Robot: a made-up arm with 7 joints.
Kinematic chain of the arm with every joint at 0, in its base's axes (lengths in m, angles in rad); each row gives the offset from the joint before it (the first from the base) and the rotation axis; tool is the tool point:
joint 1: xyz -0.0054 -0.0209 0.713 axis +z
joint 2: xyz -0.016 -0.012 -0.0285 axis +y
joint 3: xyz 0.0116 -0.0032 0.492 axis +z
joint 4: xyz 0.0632 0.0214 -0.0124 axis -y
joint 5: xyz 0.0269 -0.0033 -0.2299 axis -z
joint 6: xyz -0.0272 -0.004 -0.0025 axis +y
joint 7: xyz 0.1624 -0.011 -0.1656 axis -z
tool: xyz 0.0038 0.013 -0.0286
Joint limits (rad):
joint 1: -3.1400..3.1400
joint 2: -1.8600..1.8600
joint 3: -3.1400..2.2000
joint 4: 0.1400..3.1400
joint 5: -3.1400..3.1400
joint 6: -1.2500..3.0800
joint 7: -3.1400..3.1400
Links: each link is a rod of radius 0.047 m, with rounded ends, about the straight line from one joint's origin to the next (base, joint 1, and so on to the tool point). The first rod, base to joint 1, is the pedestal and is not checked.
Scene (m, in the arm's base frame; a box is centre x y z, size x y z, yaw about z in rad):
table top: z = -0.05
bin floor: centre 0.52 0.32 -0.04 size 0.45 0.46 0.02 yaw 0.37
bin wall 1: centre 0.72 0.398 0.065 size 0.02 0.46 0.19 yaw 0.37
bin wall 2: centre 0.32 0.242 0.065 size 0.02 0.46 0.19 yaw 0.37
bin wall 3: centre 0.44 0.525 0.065 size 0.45 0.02 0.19 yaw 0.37
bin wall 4: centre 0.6 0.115 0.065 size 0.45 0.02 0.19 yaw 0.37
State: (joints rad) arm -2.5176 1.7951 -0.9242 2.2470 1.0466 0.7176 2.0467
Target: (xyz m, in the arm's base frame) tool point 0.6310 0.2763 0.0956
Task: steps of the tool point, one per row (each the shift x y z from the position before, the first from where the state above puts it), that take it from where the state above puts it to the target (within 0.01 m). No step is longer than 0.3 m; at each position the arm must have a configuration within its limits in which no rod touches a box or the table.
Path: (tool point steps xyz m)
1: 0.1021 -0.2261 -0.0331
2: 0.1745 -0.1847 -0.0253
3: 0.2310 -0.1174 -0.0148
4: 0.2611 -0.0307 -0.0022
5: 0.2577 0.0643 0.0121
6: 0.2182 0.1538 0.0270
7: 0.1468 0.2233 0.0422
8: 0.0532 0.2608 0.0567
9: -0.0479 0.2594 0.0696
10: 0.0151 0.0067 -0.1300
11: -0.0151 -0.0067 -0.1193

